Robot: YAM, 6 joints.
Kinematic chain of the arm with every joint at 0, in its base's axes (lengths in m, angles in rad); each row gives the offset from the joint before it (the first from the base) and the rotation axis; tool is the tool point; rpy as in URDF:
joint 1: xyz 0 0 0.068 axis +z
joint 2: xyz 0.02 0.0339 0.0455 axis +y
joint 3: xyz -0.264 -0.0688 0 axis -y
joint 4: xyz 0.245 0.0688 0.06 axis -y
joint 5: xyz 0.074 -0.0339 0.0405 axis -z
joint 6: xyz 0.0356 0 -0.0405 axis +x
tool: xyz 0 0 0 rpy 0 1.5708 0
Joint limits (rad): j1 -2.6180..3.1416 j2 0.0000..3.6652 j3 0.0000..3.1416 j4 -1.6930..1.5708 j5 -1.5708..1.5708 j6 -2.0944..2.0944
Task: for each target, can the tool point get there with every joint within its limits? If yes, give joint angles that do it. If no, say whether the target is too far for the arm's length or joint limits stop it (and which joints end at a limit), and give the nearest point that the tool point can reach.
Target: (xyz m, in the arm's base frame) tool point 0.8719 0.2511 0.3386
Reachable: no: too far | nearest point 0.6022 0.1734 0.2674 | short by 0.290 m
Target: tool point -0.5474 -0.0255 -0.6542
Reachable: no: too far | nearest point -0.4025 -0.0024 -0.3459 | short by 0.341 m
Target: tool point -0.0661 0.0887 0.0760
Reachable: yes | joints 2.1526 2.0079 0.5235 -1.3032 -0.1830 0.9703
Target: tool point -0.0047 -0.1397 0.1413
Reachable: yes | joints -1.5314 0.9207 0.3488 -0.6130 0.2900 1.0497
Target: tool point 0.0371 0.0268 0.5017
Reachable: yes | joints -0.1368 0.5642 1.1737 0.0817 -1.0923 -1.7558
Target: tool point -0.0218 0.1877 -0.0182
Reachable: yes | joints 1.8648 2.4134 0.2692 1.2137 1.2259 -0.1455
